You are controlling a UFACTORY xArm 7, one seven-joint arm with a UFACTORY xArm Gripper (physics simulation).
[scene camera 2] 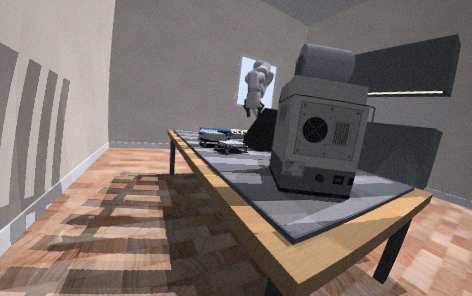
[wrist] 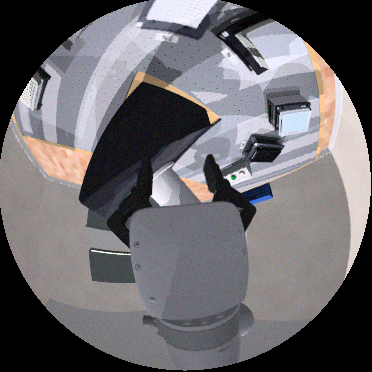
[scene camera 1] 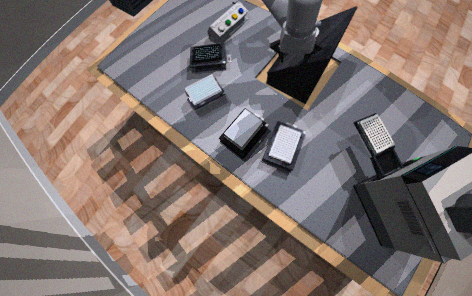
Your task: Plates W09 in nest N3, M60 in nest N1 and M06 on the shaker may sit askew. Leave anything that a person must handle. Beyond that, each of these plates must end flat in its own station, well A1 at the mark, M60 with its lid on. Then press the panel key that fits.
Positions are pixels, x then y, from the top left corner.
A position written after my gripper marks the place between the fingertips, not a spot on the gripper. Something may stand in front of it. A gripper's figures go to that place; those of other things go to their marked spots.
Labels:
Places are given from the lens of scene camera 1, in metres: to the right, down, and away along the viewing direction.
my gripper (scene camera 1: 293, 59): 0.20, -0.30, 0.67
button box (scene camera 1: 226, 25): -0.05, -0.59, 0.93

